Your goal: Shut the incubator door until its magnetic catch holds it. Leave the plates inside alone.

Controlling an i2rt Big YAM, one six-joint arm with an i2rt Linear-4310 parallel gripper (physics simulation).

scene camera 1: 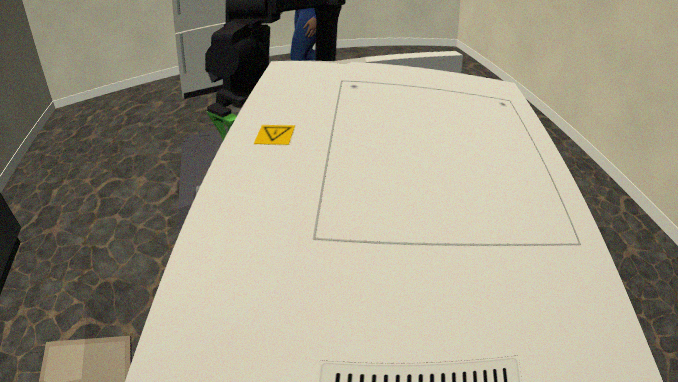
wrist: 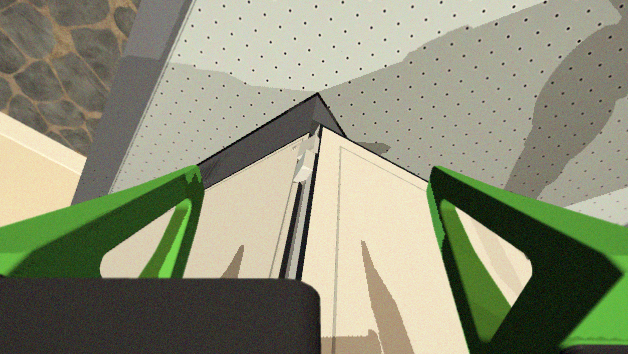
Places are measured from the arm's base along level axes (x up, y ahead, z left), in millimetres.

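Pixels of known places: gripper, between the fingertips: [wrist: 315, 178].
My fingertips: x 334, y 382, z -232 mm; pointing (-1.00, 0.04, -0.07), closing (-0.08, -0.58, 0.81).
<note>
Behind a point stands the place of what it marks.
The incubator [scene camera 1: 425, 295] @(x 521, y 870, z -178 mm) [wrist: 245, 215] @(x 220, y 533, z -219 mm) shows its broad cream top in the scene view and a cream side panel in the wrist view. Its door [scene camera 1: 437, 63] @(x 473, y 443, z 69 mm) [wrist: 380, 200] @(x 200, y 448, z -121 mm) stands ajar beyond the far edge in the scene view, its grey inner face showing. In the wrist view a narrow gap with dark strips and small pale fittings runs between side panel and door. My gripper [wrist: 315, 178] @(x 335, y 382, z -232 mm) is open and empty, its fingers above and to either side of that corner. One green finger [scene camera 1: 222, 123] @(x 385, y 398, z -279 mm) shows left of the incubator. The catch and the plates are hidden.
A perforated bench top [wrist: 240, 45] @(x -29, y 489, z -326 mm) with a grey-purple border [wrist: 107, 115] @(x -42, y 742, z -464 mm) [scene camera 1: 195, 165] @(x -42, y -136, z -404 mm) lies under the incubator. A tan box [scene camera 1: 87, 360] is at the lower left. A person in blue [scene camera 1: 301, 40] and a grey cabinet [scene camera 1: 200, 60] stand behind the arm.
</note>
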